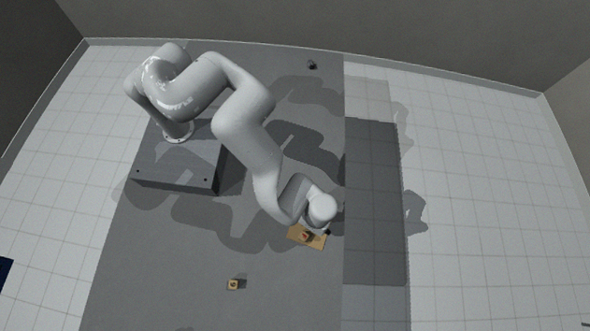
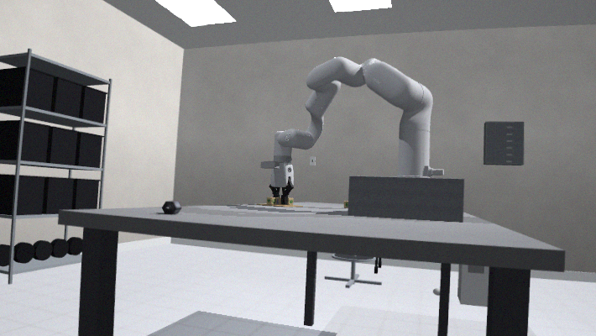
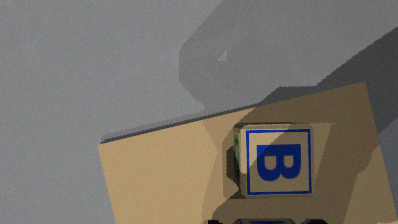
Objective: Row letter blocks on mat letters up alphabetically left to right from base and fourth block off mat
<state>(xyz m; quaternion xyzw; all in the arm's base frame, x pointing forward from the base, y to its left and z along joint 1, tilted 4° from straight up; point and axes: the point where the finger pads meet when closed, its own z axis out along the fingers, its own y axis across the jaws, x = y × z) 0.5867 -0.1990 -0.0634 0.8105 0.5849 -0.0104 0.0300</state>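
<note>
My gripper is now 2 cm above the tan mat. Round my hand: black faceted object 19 cm behind, 81 cm to the left, 1 cm below.
</note>
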